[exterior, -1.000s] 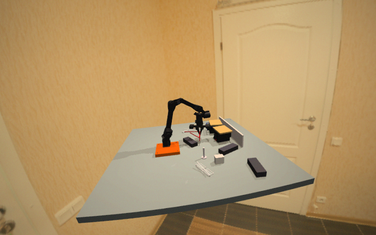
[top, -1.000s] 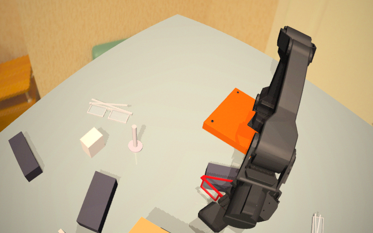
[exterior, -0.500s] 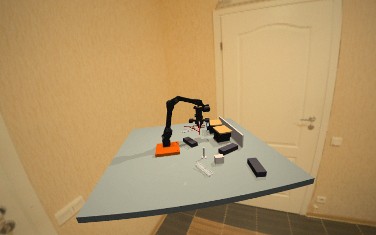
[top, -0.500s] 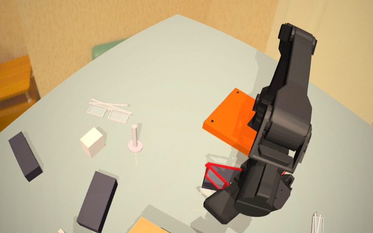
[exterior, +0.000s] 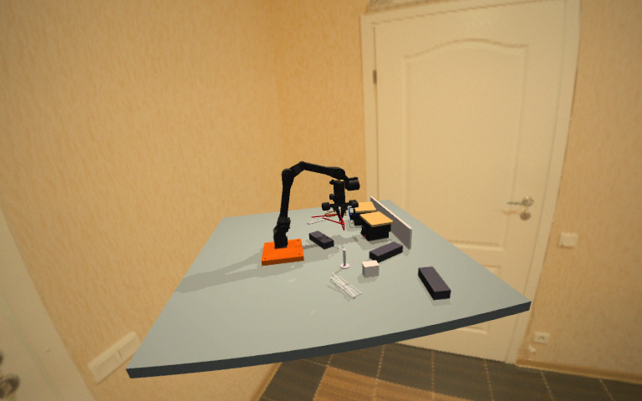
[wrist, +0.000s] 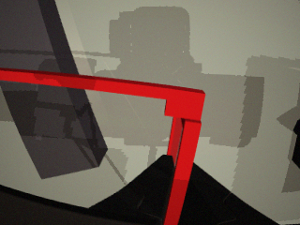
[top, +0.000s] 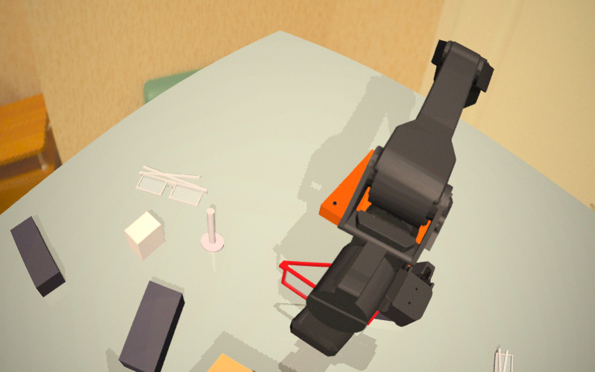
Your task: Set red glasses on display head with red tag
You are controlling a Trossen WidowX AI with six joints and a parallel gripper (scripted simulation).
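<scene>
The peg stand lies 260 mm to the right of my gripper tip, 90 mm below it and 30 mm behind it. Also, from my gripper tip: white panel: 300 mm ahead, 120 mm to the left, 60 mm below; white cube: 350 mm to the right, 90 mm below, 60 mm ahead; tan-topped display head: 170 mm ahead, 60 mm below, 10 mm to the left.
</scene>
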